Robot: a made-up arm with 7 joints.
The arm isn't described. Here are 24 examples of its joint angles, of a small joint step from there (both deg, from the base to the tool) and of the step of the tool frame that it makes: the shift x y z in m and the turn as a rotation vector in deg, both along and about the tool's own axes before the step.
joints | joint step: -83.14 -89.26 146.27 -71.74 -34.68 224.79 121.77 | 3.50 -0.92 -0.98 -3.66 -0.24 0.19 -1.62
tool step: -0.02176 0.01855 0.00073 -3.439 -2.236 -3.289
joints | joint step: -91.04 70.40 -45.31 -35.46 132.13 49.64 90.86 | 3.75 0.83 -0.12 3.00 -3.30 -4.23 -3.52
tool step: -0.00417 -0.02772 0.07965 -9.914 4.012 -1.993
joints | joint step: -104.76 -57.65 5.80 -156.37 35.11 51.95 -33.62 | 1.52 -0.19 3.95 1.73 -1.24 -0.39 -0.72
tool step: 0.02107 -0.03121 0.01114 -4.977 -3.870 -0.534
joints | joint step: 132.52 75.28 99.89 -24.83 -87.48 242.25 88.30 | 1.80 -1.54 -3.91 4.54 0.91 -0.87 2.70
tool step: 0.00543 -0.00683 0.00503 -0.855 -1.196 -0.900
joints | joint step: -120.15 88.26 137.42 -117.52 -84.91 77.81 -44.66 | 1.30 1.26 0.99 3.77 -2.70 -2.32 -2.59
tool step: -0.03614 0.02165 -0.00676 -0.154 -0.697 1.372
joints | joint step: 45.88 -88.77 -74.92 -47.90 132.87 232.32 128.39 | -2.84 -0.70 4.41 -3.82 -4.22 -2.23 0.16
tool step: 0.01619 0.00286 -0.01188 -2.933 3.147 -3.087
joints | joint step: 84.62 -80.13 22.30 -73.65 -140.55 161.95 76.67 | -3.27 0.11 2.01 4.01 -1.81 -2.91 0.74
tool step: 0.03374 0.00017 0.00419 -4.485 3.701 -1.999
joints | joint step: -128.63 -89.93 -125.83 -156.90 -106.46 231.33 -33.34 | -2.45 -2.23 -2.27 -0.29 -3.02 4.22 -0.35
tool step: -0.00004 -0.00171 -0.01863 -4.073 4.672 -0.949
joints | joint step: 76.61 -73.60 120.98 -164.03 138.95 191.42 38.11 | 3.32 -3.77 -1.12 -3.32 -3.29 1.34 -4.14
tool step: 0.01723 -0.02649 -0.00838 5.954 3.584 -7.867
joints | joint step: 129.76 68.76 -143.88 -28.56 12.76 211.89 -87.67 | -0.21 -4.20 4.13 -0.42 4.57 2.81 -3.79
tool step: -0.03968 -0.03895 -0.01546 0.811 -6.096 3.326
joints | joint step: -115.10 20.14 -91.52 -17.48 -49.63 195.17 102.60 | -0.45 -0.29 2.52 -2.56 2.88 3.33 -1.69
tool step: -0.00267 0.01585 -0.00372 1.623 -1.111 3.720
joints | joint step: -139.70 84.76 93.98 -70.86 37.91 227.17 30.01 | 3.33 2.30 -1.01 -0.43 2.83 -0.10 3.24
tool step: 0.00573 0.05077 0.00308 -6.102 1.510 4.050
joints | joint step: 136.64 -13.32 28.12 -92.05 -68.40 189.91 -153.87 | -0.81 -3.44 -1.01 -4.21 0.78 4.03 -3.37
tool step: 0.01073 -0.00013 -0.01473 -1.301 -1.366 -4.124
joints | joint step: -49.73 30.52 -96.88 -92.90 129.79 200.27 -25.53 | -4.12 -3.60 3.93 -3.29 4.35 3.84 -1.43
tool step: 0.00925 0.05291 0.01105 -9.536 3.240 4.018
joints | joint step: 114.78 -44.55 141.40 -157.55 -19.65 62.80 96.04 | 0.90 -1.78 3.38 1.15 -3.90 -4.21 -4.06
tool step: -0.00755 0.00355 -0.00049 -3.544 7.457 -0.089
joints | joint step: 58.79 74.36 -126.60 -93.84 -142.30 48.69 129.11 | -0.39 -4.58 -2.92 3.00 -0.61 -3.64 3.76
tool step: -0.05296 0.01440 0.02380 -4.322 3.113 0.049
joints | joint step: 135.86 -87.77 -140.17 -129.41 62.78 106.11 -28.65 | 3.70 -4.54 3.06 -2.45 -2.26 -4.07 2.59
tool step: -0.01783 0.05737 0.08459 -0.167 -11.548 7.547
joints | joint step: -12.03 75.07 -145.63 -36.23 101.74 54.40 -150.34 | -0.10 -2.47 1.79 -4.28 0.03 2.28 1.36
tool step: -0.03221 -0.06110 -0.02790 -6.428 -0.335 5.220
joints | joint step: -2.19 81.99 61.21 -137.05 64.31 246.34 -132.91 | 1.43 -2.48 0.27 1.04 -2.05 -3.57 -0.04
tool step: 0.00718 0.01027 0.00580 -1.566 4.003 -1.822
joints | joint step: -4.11 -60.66 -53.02 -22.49 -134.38 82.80 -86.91 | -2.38 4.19 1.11 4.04 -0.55 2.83 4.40
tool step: -0.06669 -0.00854 -0.03172 -3.805 -1.392 9.774
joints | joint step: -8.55 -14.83 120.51 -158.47 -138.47 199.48 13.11 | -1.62 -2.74 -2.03 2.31 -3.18 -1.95 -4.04
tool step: -0.02996 -0.01082 0.00465 1.416 -4.917 -3.999
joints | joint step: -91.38 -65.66 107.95 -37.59 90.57 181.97 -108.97 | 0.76 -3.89 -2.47 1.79 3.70 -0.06 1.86
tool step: 0.01944 -0.02899 0.00094 1.470 1.821 1.507
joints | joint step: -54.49 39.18 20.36 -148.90 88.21 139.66 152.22 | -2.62 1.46 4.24 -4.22 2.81 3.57 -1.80
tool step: 0.03459 -0.03877 0.01994 2.627 0.747 2.728
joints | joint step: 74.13 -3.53 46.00 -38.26 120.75 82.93 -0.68 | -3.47 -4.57 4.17 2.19 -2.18 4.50 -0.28
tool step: -0.00689 -0.02634 0.06819 -4.002 -0.917 -2.630
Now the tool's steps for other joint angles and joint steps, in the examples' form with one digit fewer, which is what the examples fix.
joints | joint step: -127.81 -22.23 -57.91 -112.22 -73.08 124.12 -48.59 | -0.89 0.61 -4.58 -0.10 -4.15 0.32 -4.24
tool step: -0.0296 -0.0145 0.0521 1.84 -5.33 -4.76
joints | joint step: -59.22 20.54 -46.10 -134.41 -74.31 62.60 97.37 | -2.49 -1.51 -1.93 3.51 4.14 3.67 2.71
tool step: 0.0402 -0.0087 0.0222 1.50 -9.68 3.06
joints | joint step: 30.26 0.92 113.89 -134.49 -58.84 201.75 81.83 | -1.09 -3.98 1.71 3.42 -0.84 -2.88 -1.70
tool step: 0.0031 -0.0081 0.0156 -3.82 0.41 -6.24
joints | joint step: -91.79 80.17 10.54 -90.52 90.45 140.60 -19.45 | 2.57 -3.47 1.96 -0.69 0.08 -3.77 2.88
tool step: -0.0304 -0.0425 0.0293 1.53 -6.04 -0.91
